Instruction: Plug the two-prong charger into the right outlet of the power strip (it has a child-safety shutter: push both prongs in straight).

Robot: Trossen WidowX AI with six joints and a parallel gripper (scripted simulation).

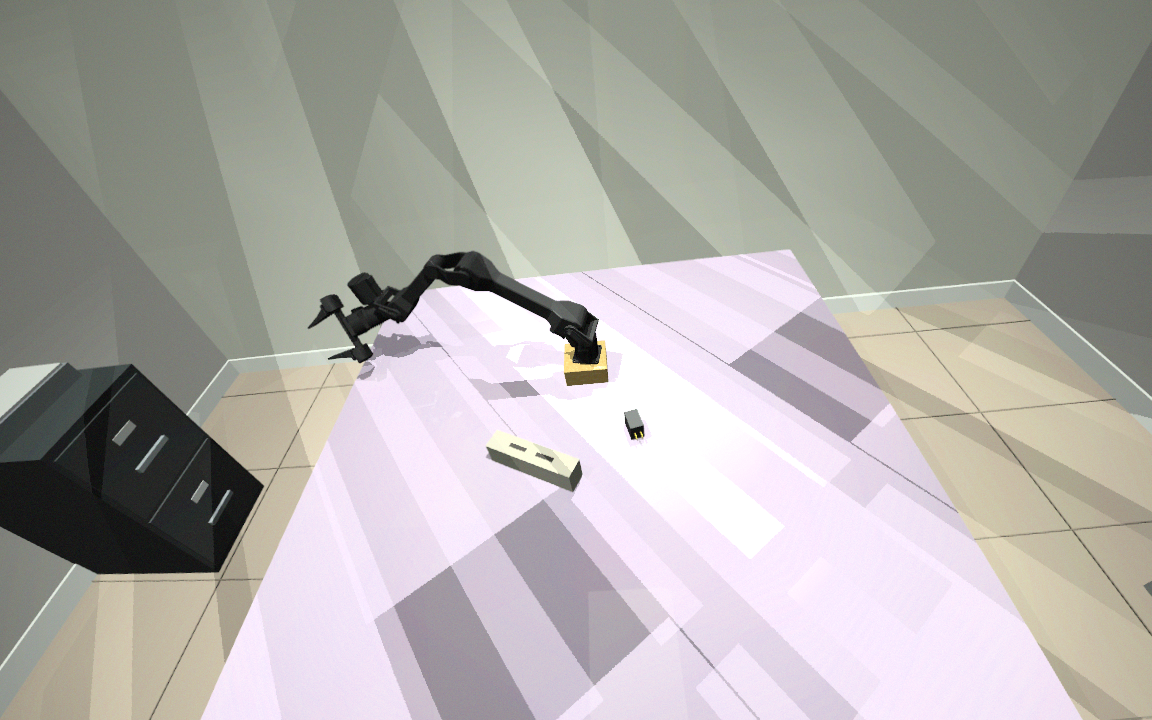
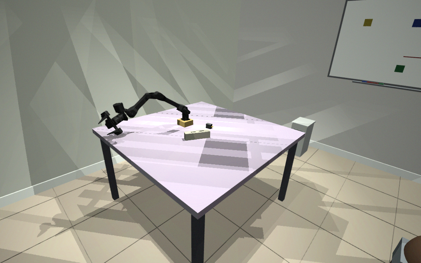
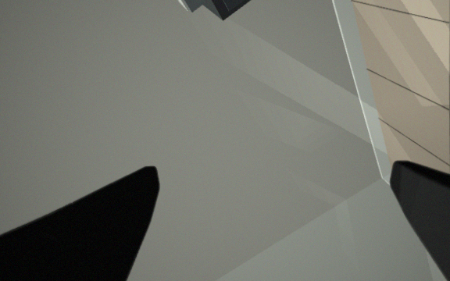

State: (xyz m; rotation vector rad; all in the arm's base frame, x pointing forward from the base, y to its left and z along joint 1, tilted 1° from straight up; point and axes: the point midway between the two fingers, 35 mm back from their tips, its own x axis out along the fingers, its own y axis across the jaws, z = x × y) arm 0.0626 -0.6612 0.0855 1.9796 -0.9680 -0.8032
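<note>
Now: the two-prong charger 830 mm to the left of my gripper tip, 120 mm ahead of it and 110 mm below it.
</note>
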